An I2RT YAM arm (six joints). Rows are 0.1 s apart.
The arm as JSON. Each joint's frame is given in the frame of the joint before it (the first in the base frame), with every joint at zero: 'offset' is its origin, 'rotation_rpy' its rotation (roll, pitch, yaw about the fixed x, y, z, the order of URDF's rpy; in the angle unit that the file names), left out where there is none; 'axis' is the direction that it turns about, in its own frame. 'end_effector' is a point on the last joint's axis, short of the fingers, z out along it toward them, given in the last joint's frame.
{
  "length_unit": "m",
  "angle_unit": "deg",
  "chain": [
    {
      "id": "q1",
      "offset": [
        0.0,
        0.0,
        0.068
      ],
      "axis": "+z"
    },
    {
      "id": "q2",
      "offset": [
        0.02,
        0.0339,
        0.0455
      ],
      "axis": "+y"
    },
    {
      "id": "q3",
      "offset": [
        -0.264,
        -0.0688,
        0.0
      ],
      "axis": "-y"
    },
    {
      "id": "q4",
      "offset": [
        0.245,
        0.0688,
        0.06
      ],
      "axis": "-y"
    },
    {
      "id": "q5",
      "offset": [
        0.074,
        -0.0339,
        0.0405
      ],
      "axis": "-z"
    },
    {
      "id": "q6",
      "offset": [
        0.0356,
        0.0,
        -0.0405
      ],
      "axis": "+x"
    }
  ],
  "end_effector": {
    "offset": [
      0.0,
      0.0,
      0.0
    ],
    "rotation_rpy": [
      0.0,
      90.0,
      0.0
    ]
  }
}
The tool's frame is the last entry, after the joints.
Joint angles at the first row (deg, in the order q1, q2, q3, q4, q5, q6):
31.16, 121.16, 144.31, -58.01, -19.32, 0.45
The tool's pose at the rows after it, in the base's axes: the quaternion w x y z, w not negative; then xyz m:
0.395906 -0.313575 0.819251 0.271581 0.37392 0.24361 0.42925
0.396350 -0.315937 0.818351 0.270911 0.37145 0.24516 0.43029
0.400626 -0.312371 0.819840 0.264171 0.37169 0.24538 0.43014
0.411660 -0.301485 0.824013 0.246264 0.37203 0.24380 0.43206
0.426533 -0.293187 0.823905 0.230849 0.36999 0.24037 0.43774
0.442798 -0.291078 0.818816 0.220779 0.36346 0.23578 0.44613
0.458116 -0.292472 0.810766 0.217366 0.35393 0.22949 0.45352
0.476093 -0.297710 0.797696 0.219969 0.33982 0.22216 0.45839
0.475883 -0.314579 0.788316 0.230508 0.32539 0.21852 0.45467
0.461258 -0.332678 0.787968 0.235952 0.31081 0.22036 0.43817
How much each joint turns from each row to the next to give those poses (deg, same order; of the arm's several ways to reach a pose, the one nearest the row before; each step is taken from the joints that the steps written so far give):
0.37, -0.12, -0.21, -0.03, -0.61, -0.36
0.35, -0.26, -0.16, -0.05, 0.24, -0.09
0.09, -0.17, -0.39, 0.45, 1.07, 0.07
0.01, -0.24, -0.02, 0.33, 2.71, 0.19
-0.06, -0.86, -0.26, 0.53, 2.31, -0.11
0.07, -2.15, -1.77, 1.18, 1.52, -0.52
0.00, -3.66, -4.43, 2.51, 0.54, -0.60
0.17, -5.57, -7.89, 4.69, -0.14, -0.68
0.52, -4.76, -7.61, 3.25, -1.68, -0.96
1.35, -4.34, -8.98, 3.07, -0.74, -0.73

